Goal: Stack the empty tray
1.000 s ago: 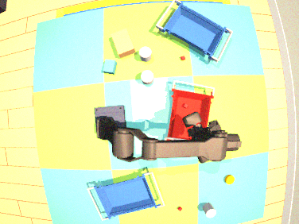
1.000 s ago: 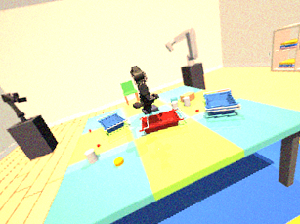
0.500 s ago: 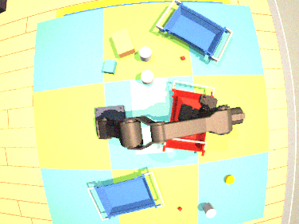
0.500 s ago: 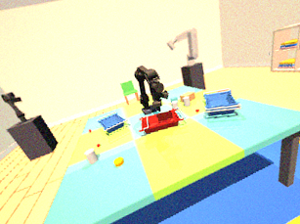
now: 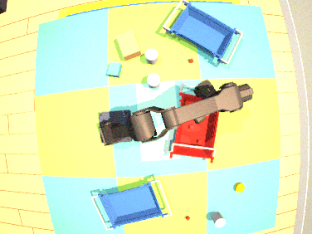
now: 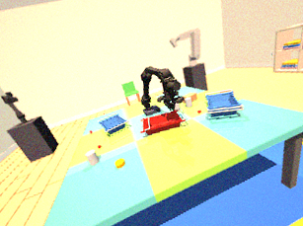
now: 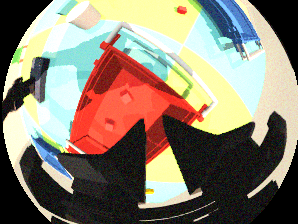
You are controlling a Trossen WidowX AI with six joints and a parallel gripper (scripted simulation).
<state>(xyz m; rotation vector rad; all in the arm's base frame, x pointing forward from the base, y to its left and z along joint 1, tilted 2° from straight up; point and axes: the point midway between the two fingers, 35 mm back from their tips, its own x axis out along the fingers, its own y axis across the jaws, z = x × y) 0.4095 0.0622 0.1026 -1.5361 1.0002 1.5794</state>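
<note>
Now: the blue tray 41 cm to the right of my gripper tip, 38 cm behind it and 6 cm below it. Also, from my gripper tip: teal block: 36 cm behind, 22 cm to the left, 8 cm below; then tan block: 33 cm to the left, 28 cm behind, 7 cm below; then yellow disc: 43 cm to the right, 16 cm ahead, 9 cm below.
</note>
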